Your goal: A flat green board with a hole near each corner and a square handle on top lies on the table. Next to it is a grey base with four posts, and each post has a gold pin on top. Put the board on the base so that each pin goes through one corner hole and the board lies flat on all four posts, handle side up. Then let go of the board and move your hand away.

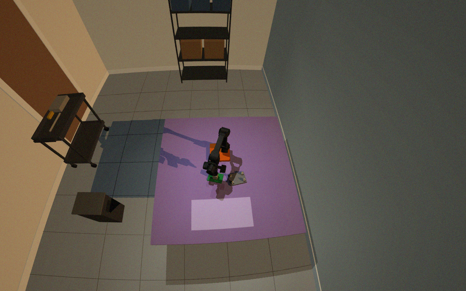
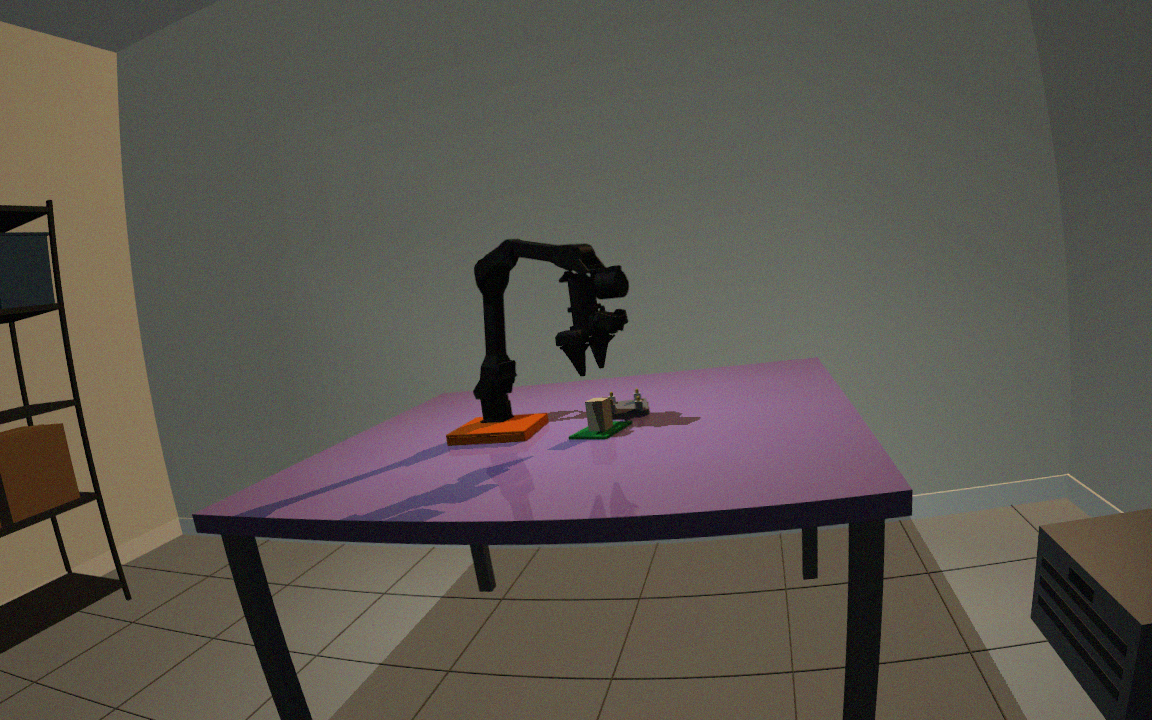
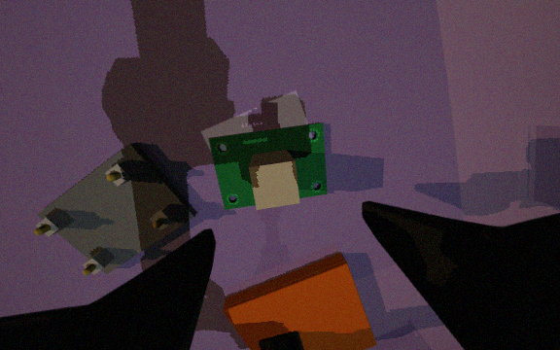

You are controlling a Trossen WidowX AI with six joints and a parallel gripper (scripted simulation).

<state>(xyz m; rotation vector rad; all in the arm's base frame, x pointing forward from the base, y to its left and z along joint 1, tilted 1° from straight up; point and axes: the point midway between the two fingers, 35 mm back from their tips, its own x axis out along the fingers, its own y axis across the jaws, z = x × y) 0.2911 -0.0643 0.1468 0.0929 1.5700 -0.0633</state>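
Now: gripper tip 110 mm above the green board. Round my gripper tip: grey base: 10 mm behind, 200 mm to the left, 130 mm below.
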